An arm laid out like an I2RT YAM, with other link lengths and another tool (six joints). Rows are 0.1 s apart.
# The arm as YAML. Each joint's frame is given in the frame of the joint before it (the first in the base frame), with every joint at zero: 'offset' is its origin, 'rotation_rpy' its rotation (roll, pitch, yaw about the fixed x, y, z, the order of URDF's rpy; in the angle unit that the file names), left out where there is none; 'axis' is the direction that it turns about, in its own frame. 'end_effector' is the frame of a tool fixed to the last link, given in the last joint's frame.
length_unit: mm
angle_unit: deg
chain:
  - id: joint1
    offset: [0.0, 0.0, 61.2]
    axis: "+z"
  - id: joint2
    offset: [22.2, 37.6, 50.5]
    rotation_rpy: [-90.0, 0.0, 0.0]
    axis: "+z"
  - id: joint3
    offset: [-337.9, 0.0, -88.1]
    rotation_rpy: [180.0, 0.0, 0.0]
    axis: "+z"
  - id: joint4
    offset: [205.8, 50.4, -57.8]
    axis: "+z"
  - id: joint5
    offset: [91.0, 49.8, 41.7]
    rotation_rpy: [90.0, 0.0, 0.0]
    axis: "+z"
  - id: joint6
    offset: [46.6, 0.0, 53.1]
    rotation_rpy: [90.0, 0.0, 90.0]
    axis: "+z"
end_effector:
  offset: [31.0, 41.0, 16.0]
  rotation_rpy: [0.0, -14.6, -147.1]
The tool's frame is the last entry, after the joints.
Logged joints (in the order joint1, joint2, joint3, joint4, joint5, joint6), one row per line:
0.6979, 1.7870, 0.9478, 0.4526, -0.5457, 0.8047
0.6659, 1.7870, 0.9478, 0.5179, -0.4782, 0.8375
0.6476, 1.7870, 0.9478, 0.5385, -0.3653, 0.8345
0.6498, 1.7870, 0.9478, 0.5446, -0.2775, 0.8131
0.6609, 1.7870, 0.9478, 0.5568, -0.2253, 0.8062
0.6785, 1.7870, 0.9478, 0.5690, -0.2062, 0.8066
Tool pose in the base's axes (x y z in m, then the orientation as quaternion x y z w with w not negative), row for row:
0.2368, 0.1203, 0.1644, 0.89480, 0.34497, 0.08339, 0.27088
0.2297, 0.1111, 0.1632, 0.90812, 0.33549, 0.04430, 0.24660
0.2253, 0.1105, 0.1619, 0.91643, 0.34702, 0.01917, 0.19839
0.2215, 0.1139, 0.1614, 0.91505, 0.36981, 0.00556, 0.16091
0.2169, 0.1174, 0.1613, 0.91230, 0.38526, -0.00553, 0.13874
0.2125, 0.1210, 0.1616, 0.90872, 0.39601, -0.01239, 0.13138
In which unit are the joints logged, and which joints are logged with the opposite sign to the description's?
The joints are logged in radians. Opposite sign: joint4, joint5.
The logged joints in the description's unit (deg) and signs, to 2 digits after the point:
39.99, 102.39, 54.30, -25.93, 31.27, 46.11
38.15, 102.39, 54.30, -29.67, 27.40, 47.99
37.10, 102.39, 54.30, -30.85, 20.93, 47.81
37.23, 102.39, 54.30, -31.20, 15.90, 46.59
37.87, 102.39, 54.30, -31.90, 12.91, 46.19
38.88, 102.39, 54.30, -32.60, 11.81, 46.21

